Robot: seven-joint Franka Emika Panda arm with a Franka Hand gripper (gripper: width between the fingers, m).
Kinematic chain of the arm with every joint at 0, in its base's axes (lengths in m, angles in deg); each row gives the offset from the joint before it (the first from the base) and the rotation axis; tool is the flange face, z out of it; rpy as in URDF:
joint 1: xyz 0 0 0.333 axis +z
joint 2: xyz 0 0 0 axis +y
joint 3: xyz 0 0 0.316 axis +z
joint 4: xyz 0.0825 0 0 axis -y
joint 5: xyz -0.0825 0 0.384 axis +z
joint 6: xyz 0 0 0 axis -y
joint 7: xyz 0.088 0 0 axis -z
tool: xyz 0 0 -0.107 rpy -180 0 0
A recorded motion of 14 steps. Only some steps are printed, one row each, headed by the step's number.
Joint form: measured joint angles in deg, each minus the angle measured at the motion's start. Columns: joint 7, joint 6, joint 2, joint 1, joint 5, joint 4, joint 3.
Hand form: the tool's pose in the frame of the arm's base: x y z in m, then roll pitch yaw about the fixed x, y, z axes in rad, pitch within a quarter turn. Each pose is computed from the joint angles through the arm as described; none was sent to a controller.
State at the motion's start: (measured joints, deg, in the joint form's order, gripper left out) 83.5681 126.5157 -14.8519 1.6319 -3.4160 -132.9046 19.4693
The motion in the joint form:
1: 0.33 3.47 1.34 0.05 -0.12 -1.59 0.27
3: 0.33 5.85 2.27 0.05 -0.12 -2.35 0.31
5: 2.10 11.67 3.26 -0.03 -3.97 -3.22 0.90
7: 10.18 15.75 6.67 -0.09 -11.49 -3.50 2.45
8: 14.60 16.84 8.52 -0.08 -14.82 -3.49 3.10
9: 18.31 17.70 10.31 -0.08 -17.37 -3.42 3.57
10: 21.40 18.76 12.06 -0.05 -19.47 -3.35 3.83
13: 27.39 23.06 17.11 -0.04 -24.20 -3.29 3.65
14: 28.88 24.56 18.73 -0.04 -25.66 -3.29 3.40
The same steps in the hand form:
1: 0.4490 0.1785 0.4341 -3.0160 -0.1456 -1.0664
3: 0.4511 0.1793 0.4246 -3.0025 -0.1408 -1.0634
5: 0.4558 0.1861 0.4200 -2.9386 -0.1907 -1.0434
7: 0.4588 0.2021 0.3969 -2.9164 -0.2401 -1.0634
8: 0.4593 0.2091 0.3836 -2.9146 -0.2520 -1.0832
9: 0.4598 0.2145 0.3709 -2.9147 -0.2554 -1.1024
10: 0.4607 0.2188 0.3589 -2.9123 -0.2533 -1.1183
13: 0.4650 0.2250 0.3250 -2.8998 -0.2283 -1.1413
14: 0.4663 0.2257 0.3140 -2.8967 -0.2186 -1.1441

